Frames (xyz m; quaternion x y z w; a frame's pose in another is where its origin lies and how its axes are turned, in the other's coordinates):
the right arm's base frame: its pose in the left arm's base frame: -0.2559 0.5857 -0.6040 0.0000 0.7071 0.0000 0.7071
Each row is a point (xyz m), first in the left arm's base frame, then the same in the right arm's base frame.
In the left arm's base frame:
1: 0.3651 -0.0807 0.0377
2: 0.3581 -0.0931 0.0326
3: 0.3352 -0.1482 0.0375
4: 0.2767 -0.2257 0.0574
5: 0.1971 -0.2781 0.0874
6: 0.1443 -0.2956 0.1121
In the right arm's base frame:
1: -0.6417 -0.6664 0.6210
2: -0.6366 -0.6788 0.6140
3: -0.6415 -0.7339 0.5911
4: -0.6614 -0.8114 0.5326
5: -0.6914 -0.8638 0.4530
6: -0.7161 -0.8813 0.4002

